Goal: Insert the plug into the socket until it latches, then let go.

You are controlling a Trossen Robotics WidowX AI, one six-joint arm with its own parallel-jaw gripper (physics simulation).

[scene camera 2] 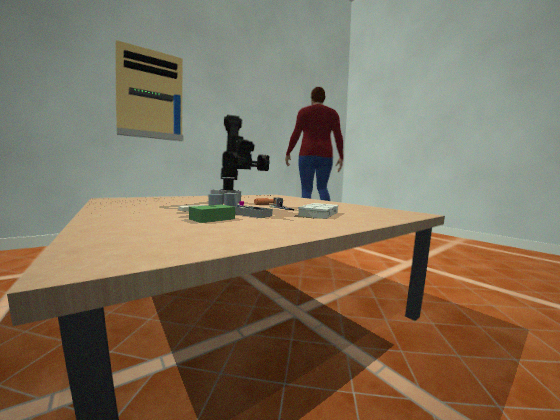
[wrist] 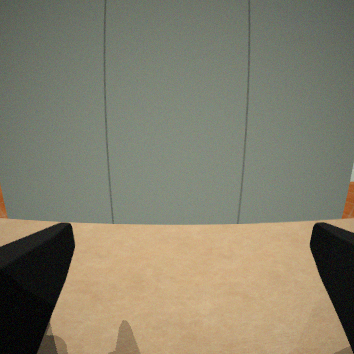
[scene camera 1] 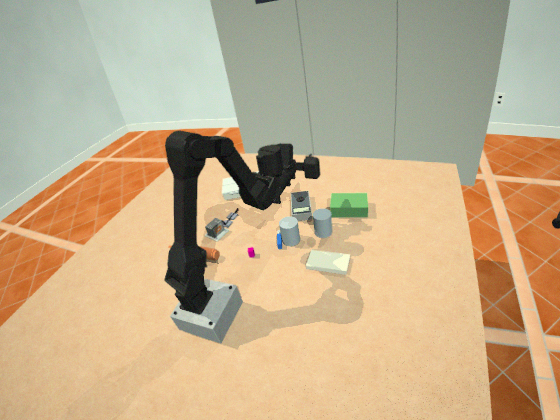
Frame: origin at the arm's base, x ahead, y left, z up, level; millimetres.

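Seen in the pictures: gripper, fingertip midpoint: [scene camera 2: 258, 161] [wrist: 195, 237] [scene camera 1: 297, 154]; arm's base, origin of the base link: [scene camera 2: 228, 190] [scene camera 1: 196, 300].
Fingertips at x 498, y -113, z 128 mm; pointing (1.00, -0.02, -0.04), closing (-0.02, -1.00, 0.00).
Offsets run from my fingertips to a thing's top centre.
A small grey block with an orange-brown face {dz -148, dx -199, dy +240 mm} [scene camera 1: 215, 228] [scene camera 2: 278, 202], which looks like the socket, stands on a pale base at the left of the table. Small grey pieces with a dark tip {dz -187, dx -110, dy +228 mm} [scene camera 1: 231, 219], which look like the plug, lie just behind it; at this size I cannot tell whether they touch the block. My gripper [scene camera 1: 312, 167] [scene camera 2: 263, 162] [wrist: 195, 237] is open and empty. It is high above the far part of the table, right of the block in scene camera 1, pointing toward the grey panels. Neither plug nor socket shows in the wrist view.
Two grey cylinders {dz -122, dx -185, dy -15 mm} [scene camera 1: 289, 231] {dz -122, dx -132, dy -102 mm} [scene camera 1: 322, 223], a blue piece {dz -172, dx -197, dy +17 mm} [scene camera 1: 279, 240], a magenta block {dz -167, dx -271, dy +79 mm} [scene camera 1: 251, 252], an orange cylinder {dz -158, dx -309, dy +269 mm} [scene camera 1: 212, 254], a dark device {dz -162, dx -28, dy +0 mm} [scene camera 1: 301, 204], a green box {dz -152, dx -10, dy -161 mm} [scene camera 1: 349, 205] [scene camera 2: 212, 213], a cream slab {dz -177, dx -257, dy -147 mm} [scene camera 1: 328, 262] and a white box {dz -157, dx +66, dy +249 mm} [scene camera 1: 230, 188] [scene camera 2: 318, 210] are on the table.
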